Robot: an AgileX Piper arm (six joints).
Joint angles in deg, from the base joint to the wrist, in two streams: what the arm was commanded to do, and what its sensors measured. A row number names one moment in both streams.
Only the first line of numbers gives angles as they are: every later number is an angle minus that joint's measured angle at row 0.
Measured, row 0:
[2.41, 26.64, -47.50, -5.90, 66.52, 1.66]
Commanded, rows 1 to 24:
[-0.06, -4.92, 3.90, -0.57, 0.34, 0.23]
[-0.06, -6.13, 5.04, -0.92, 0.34, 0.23]
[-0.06, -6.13, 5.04, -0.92, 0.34, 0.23]
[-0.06, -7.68, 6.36, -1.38, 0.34, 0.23]
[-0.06, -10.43, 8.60, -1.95, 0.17, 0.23]
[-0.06, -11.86, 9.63, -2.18, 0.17, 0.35]
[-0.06, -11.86, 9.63, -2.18, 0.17, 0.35]
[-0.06, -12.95, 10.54, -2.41, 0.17, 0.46]
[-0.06, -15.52, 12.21, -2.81, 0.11, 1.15]
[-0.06, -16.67, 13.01, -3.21, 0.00, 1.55]
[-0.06, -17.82, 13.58, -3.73, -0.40, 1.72]
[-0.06, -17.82, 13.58, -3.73, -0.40, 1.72]
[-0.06, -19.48, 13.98, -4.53, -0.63, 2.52]
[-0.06, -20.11, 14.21, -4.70, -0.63, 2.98]
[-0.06, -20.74, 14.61, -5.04, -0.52, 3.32]
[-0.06, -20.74, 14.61, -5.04, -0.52, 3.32]
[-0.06, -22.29, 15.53, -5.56, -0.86, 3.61]
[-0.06, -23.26, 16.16, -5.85, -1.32, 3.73]
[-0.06, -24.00, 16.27, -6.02, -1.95, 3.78]
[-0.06, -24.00, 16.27, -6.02, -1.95, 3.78]
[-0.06, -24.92, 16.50, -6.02, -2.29, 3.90]
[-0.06, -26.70, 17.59, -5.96, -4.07, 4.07]
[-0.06, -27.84, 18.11, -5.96, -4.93, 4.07]
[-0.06, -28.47, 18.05, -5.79, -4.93, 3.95]
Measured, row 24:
[0.00, -25.95, 17.48, -5.62, -2.81, 3.84]
